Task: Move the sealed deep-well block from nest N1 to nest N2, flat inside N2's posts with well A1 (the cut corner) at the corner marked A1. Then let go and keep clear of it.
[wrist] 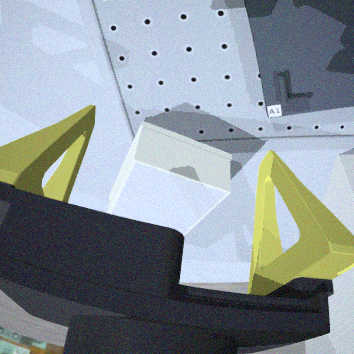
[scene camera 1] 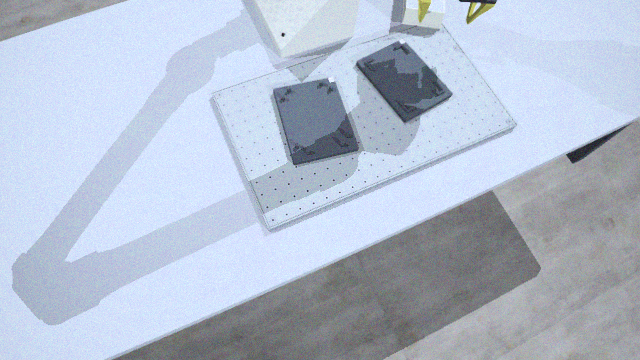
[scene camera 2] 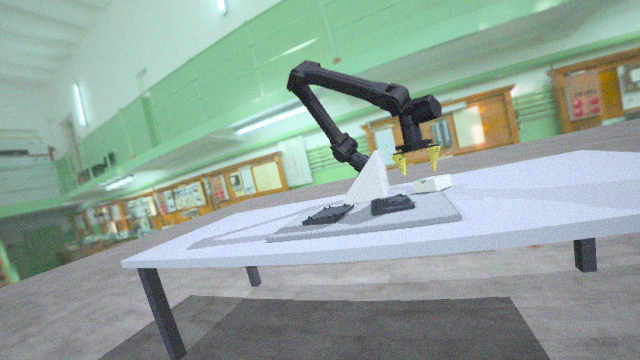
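Pixels of known places: gripper, fingertip midpoint: (wrist: 181, 134) (scene camera 1: 443, 21) (scene camera 2: 419, 173); arm's base, link origin: (scene camera 2: 367, 167).
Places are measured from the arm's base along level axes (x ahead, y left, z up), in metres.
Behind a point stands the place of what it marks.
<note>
The pale block (scene camera 1: 433, 21) @(x 0.224, y 0.225, z -0.097 m) (scene camera 2: 433, 184) @(x 0.229, y 0.235, z -0.090 m) (wrist: 170, 195) @(x 0.183, y 0.223, z -0.075 m), with one cut corner in the wrist view, stands behind the pegboard, outside both nests. Whether it touches the board's edge is unclear. My gripper (scene camera 1: 445, 21) @(x 0.275, y 0.193, z -0.037 m) (scene camera 2: 419, 172) @(x 0.275, y 0.193, z -0.037 m) (wrist: 181, 134) @(x 0.275, y 0.193, z -0.037 m) is open and empty above it, its yellow fingers wide apart. Two dark nests with corner posts sit on the board and hold no block: the left one (scene camera 1: 310, 115) @(x 0.327, y -0.121, z -0.102 m) (scene camera 2: 327, 215) @(x 0.406, y -0.096, z -0.093 m) and the right one (scene camera 1: 395, 75) @(x 0.313, y 0.074, z -0.102 m) (scene camera 2: 392, 204) @(x 0.360, y 0.097, z -0.102 m) (wrist: 320, 60) @(x 0.283, y 0.099, z -0.102 m). A label A1 (wrist: 274, 110) @(x 0.242, y 0.133, z -0.102 m) marks the right nest's corner. I cannot read which is N1 or N2.
The perforated board (scene camera 1: 440, 142) @(x 0.475, y 0.080, z -0.114 m) (scene camera 2: 440, 215) @(x 0.491, y 0.206, z -0.114 m) (wrist: 205, 62) @(x 0.281, y 0.181, z -0.114 m) lies on the white table (scene camera 1: 150, 280) @(x 0.485, y -0.485, z -0.127 m) (scene camera 2: 525, 215) @(x 0.532, y 0.359, z -0.127 m). A tall white wedge (scene camera 1: 320, 20) @(x 0.166, y -0.023, z -0.051 m) (scene camera 2: 370, 180) @(x 0.168, y 0.022, z -0.042 m) stands behind the left nest, beside the pale block. My arm (scene camera 2: 350, 84) @(x 0.292, y 0.046, z 0.295 m) arches above and behind the wedge.
</note>
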